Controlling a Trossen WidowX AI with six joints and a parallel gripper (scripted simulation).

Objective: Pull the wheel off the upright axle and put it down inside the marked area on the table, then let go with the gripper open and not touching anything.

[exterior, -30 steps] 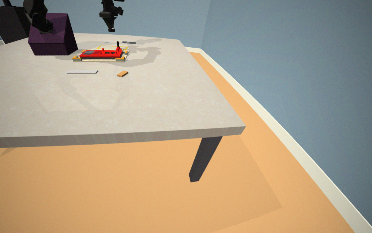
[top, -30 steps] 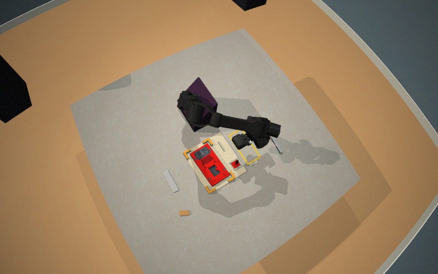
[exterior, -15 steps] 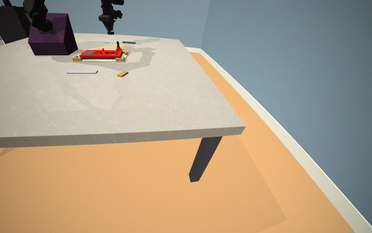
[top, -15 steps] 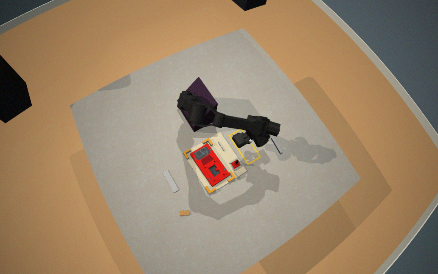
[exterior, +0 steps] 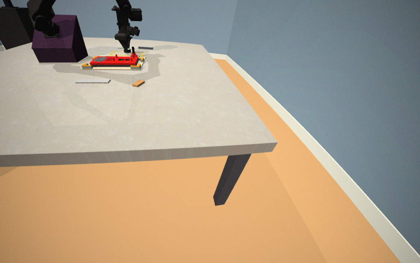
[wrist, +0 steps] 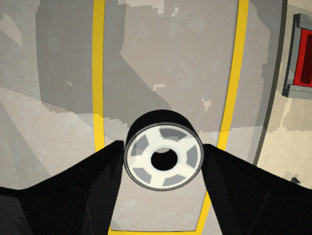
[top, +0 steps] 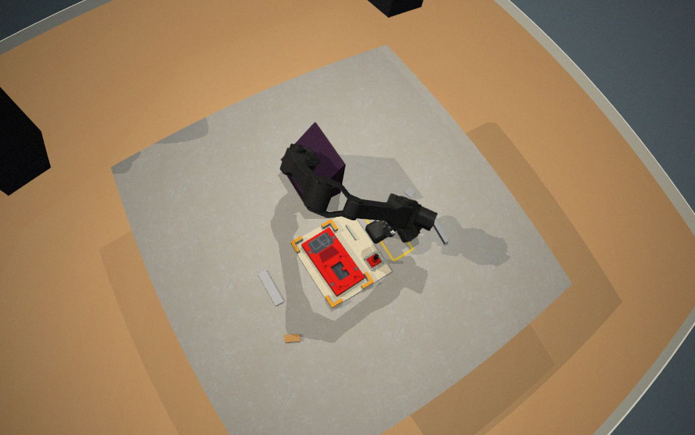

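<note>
My gripper tip is now right at the wheel.
</note>
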